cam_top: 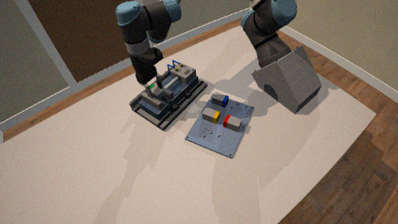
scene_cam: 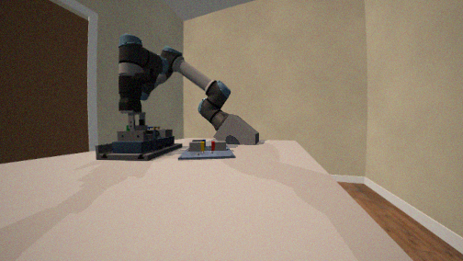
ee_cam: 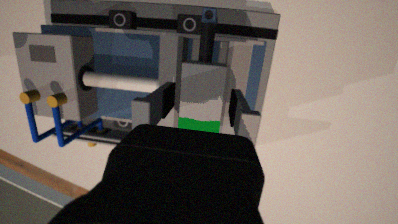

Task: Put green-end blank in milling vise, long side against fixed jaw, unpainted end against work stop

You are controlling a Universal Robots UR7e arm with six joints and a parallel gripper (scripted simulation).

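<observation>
Right now my hand is 20 mm above the green-end blank. Round my hand: fixed jaw 30 mm ahead, 10 mm to the left, 40 mm below; yellow-ended blank 120 mm behind, 190 mm to the left, 100 mm below; dark work stop rod 10 mm behind, 50 mm to the left, 30 mm below.
</observation>
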